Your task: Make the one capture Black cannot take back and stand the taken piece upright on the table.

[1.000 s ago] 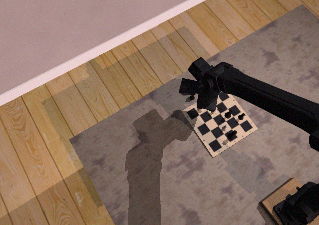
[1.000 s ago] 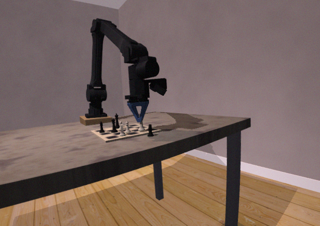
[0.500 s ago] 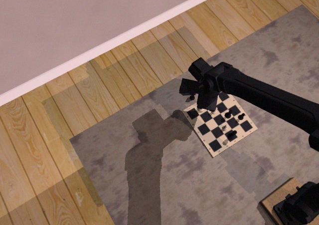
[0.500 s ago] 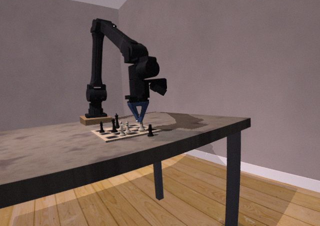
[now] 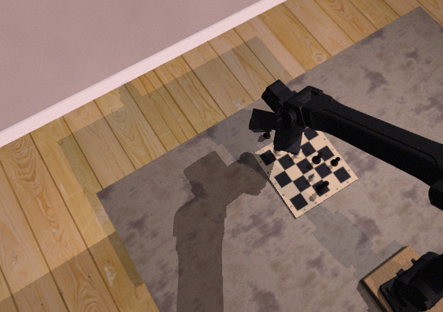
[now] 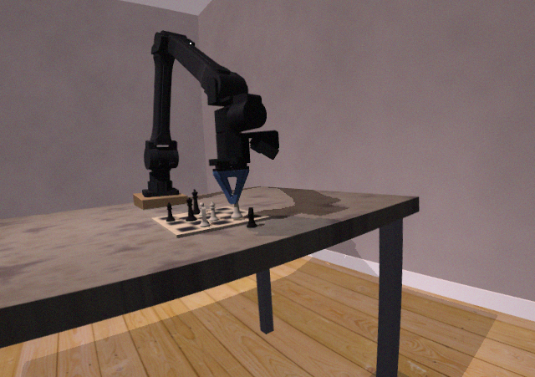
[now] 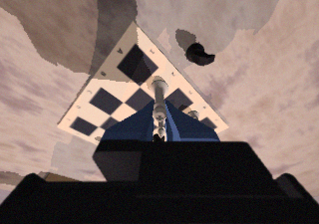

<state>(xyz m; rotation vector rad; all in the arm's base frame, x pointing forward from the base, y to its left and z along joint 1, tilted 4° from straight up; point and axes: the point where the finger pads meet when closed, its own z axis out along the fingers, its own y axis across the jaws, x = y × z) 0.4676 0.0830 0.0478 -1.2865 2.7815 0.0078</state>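
My gripper is now 1 cm above the tall white piece. Also, from my hand: black piece 7 cm behind, 8 cm to the right, 2 cm below; then chessboard 7 cm behind, 4 cm to the right, 5 cm below.
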